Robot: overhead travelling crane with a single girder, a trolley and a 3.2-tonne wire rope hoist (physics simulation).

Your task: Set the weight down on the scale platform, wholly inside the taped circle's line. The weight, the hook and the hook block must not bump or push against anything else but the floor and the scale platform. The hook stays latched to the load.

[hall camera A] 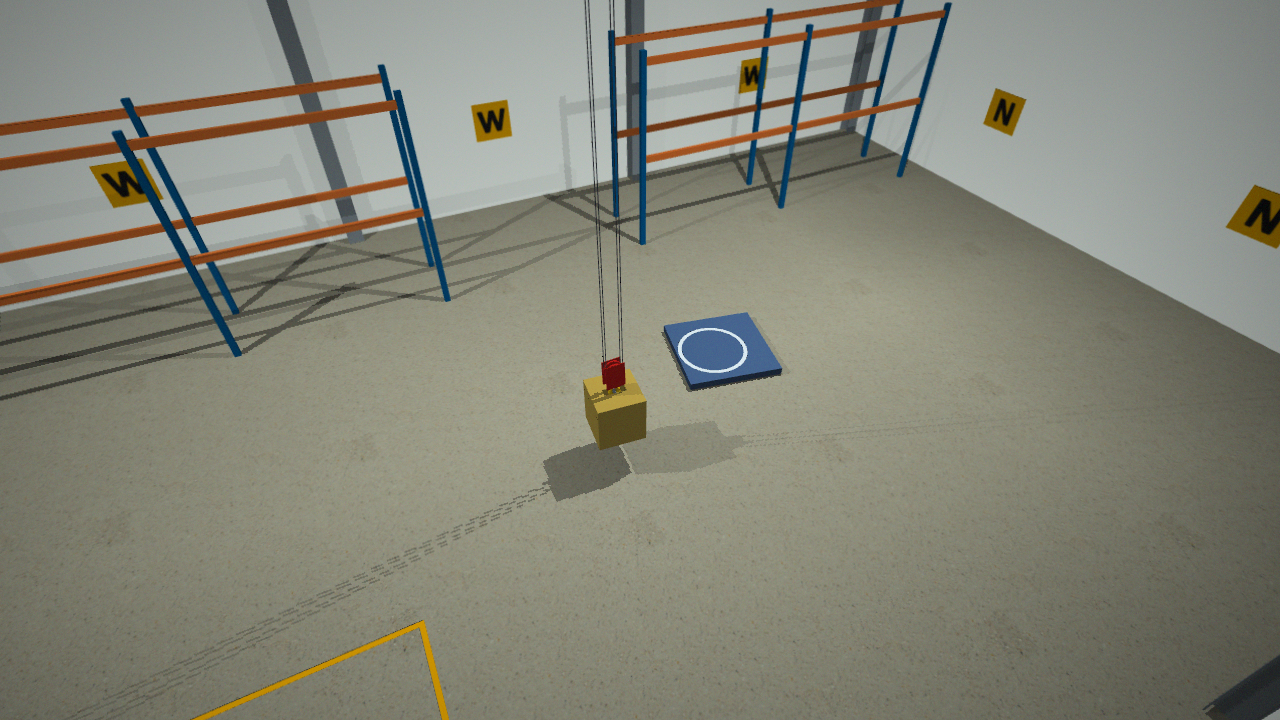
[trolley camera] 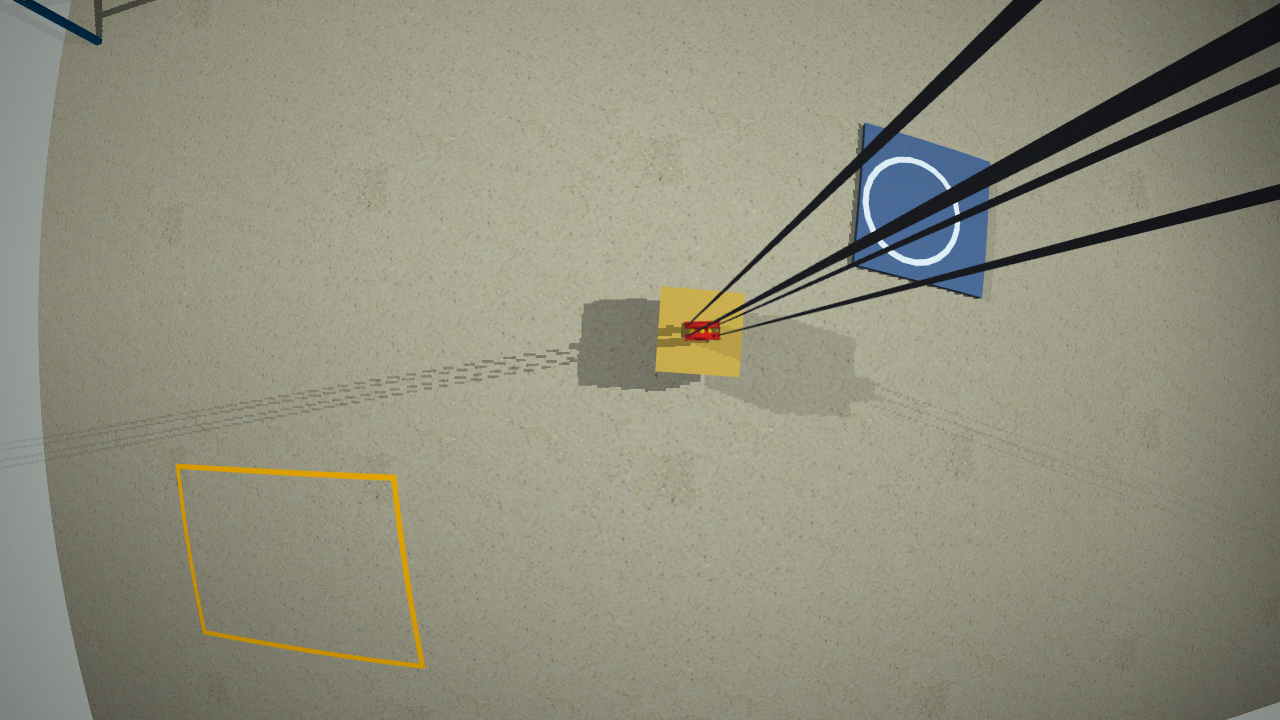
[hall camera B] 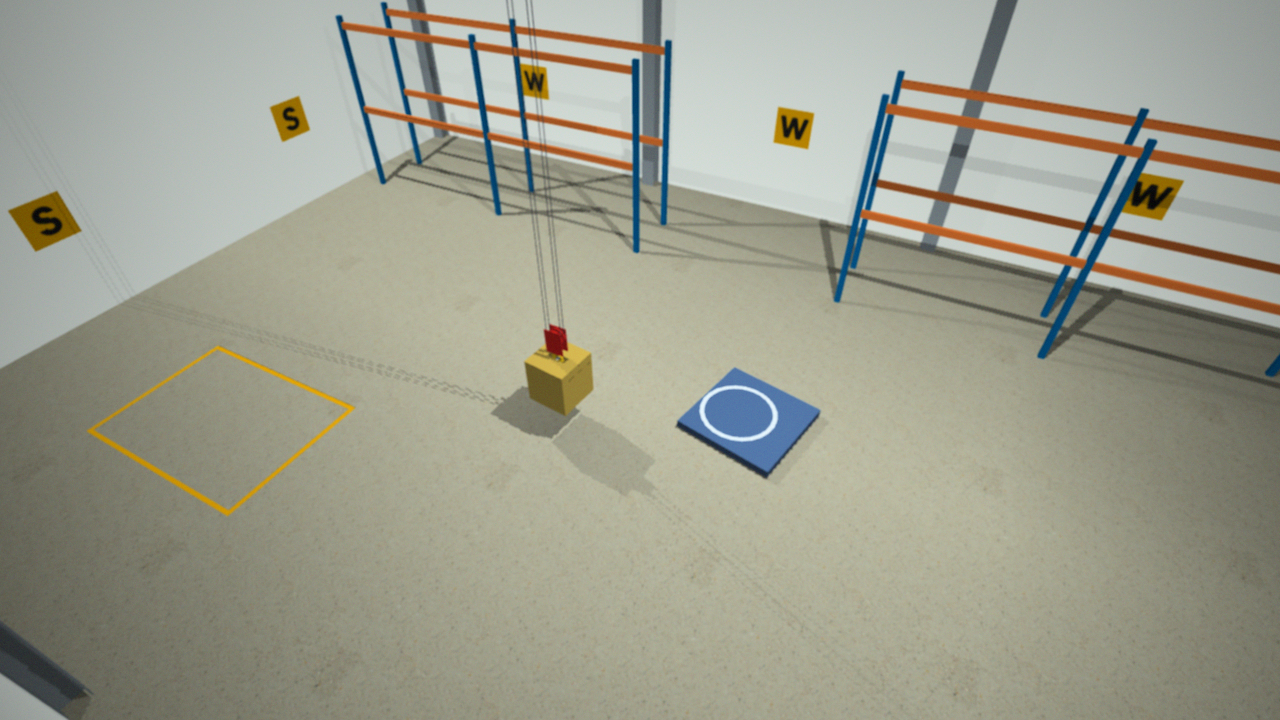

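Observation:
The yellow box-shaped weight (hall camera A: pixel 617 424) (hall camera B: pixel 559 386) (trolley camera: pixel 675 308) hangs level above the floor, its shadows apart from it. The red hook block (hall camera A: pixel 613 372) (hall camera B: pixel 555 339) (trolley camera: pixel 700 331) is above it on the ropes. My gripper, the hook (hall camera A: pixel 614 390) (hall camera B: pixel 556 356), is small at the weight's top and holds it; the block hides it in the trolley view. The blue scale platform (hall camera A: pixel 760 354) (hall camera B: pixel 793 416) (trolley camera: pixel 971 241) lies to the right of the weight, apart from it. Its white taped circle (hall camera A: pixel 712 328) (hall camera B: pixel 738 439) (trolley camera: pixel 904 159) shows, partly crossed by ropes in the trolley view.
A yellow marked rectangle (hall camera A: pixel 313 668) (hall camera B: pixel 290 460) (trolley camera: pixel 286 471) is on the floor. One rack (hall camera A: pixel 268 124) (hall camera B: pixel 636 152) and another rack (hall camera A: pixel 642 143) (hall camera B: pixel 1015 130) stand along the W wall, behind the weight and platform in the hall views.

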